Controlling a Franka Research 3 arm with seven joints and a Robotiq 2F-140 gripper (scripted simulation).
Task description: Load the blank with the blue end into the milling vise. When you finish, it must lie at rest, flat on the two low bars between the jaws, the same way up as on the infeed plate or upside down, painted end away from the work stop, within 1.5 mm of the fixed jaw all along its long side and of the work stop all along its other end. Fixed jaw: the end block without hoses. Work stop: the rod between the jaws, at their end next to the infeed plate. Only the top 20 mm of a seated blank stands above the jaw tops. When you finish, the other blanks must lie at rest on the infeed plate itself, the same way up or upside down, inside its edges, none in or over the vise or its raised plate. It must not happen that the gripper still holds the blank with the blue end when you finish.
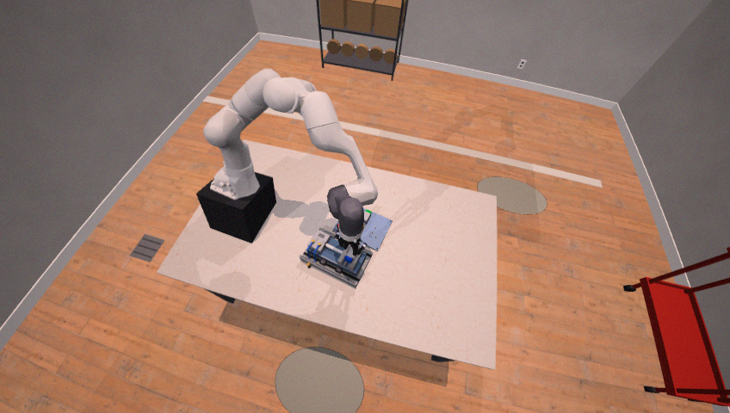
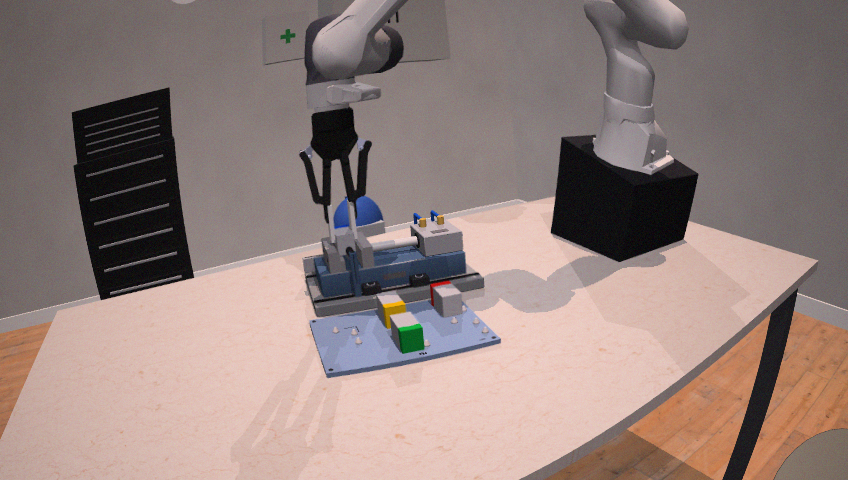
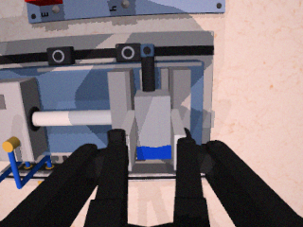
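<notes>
My gripper is now 3 cm above the blue-ended blank. The rest, counted from my hand: moving jaw: 3 cm behind, 1 cm to the left, 6 cm below; black work stop rod: 1 cm ahead, 5 cm to the left, 5 cm below; fixed jaw: 3 cm ahead, 1 cm to the right, 6 cm below.
</notes>
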